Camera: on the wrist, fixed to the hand. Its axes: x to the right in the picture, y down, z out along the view.
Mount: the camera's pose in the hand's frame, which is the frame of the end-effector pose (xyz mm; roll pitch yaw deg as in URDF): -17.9 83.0 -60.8 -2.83 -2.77 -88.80
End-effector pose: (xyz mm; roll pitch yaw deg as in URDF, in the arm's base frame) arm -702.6 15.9 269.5 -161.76 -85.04 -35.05
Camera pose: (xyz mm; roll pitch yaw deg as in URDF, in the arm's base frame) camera -786.0 -45.1 254.4 92.01 -2.52 70.26
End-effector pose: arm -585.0 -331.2 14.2 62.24 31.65 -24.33
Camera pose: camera -539.2 -250.4 62.0 -52.44 48.08 -154.85
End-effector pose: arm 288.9 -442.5 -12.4 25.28 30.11 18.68
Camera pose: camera 232.6 -354.9 -20.3 -34.53 19.97 -81.98
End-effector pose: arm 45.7 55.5 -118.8 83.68 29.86 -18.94
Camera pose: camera 89.3 114.1 -44.1 -76.84 60.06 179.51
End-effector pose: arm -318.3 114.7 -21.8 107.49 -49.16 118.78
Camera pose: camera -306.1 23.9 28.4 99.41 38.06 137.60
